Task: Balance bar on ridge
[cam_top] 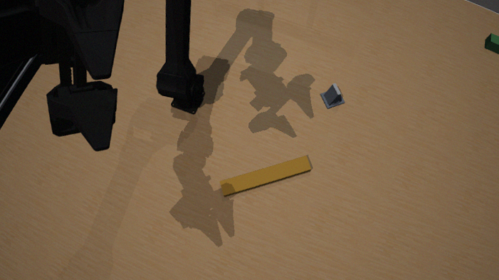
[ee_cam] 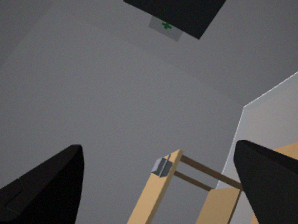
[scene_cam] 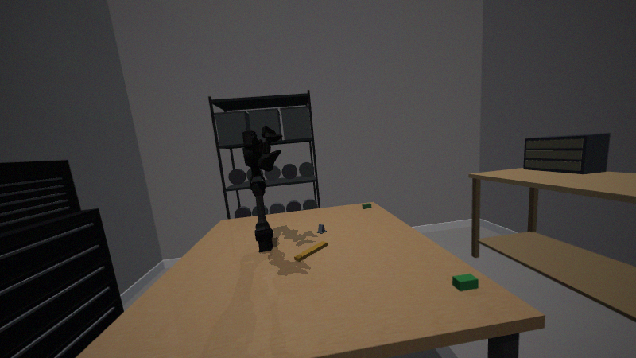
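Right now the yellow bar is 540 mm below my gripper tip, 140 mm to the left of it and 80 mm ahead of it. The rest, counted from my gripper tip: green block: 750 mm to the left, 580 mm ahead, 530 mm below.
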